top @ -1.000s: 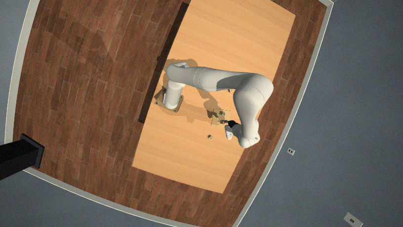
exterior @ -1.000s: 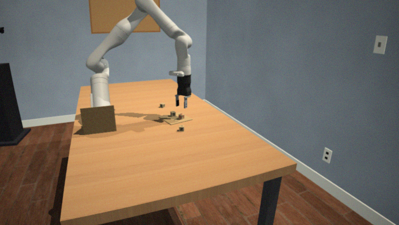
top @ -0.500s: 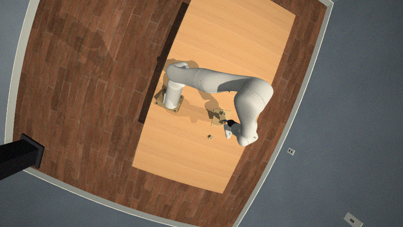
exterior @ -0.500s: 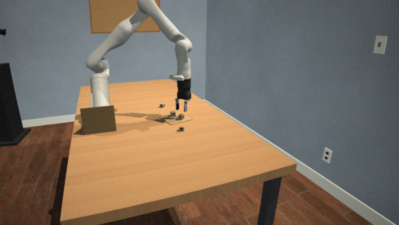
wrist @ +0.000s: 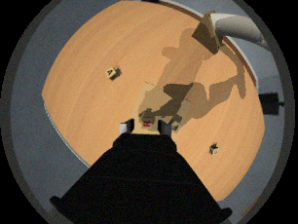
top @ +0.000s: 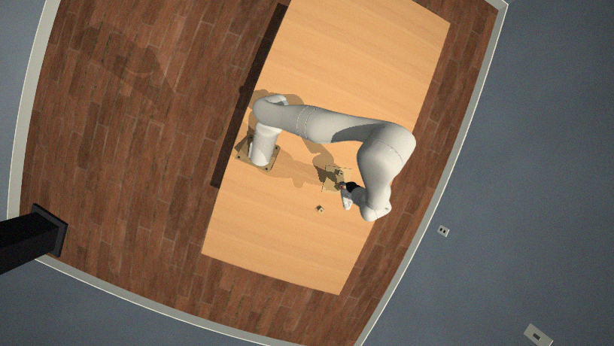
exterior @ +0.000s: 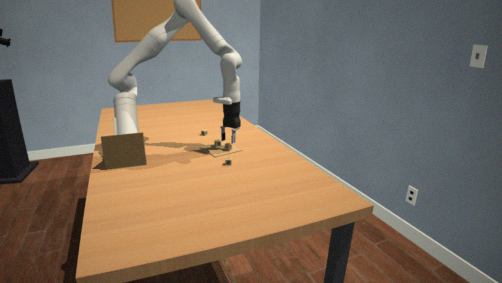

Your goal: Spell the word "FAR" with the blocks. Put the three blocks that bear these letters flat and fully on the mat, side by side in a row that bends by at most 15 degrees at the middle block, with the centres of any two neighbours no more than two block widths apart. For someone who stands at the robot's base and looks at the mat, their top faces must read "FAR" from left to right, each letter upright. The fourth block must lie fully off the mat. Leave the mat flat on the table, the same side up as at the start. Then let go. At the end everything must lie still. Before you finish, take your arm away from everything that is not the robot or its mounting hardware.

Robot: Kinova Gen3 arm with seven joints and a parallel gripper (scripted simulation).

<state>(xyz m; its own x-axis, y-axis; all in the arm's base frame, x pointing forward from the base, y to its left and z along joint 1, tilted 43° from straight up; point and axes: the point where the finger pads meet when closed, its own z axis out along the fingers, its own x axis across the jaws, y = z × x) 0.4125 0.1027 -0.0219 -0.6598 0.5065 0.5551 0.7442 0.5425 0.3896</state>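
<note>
Right now my hand is 6 cm above the tan mat, 3 cm past it and 2 cm to the right of it.
</note>
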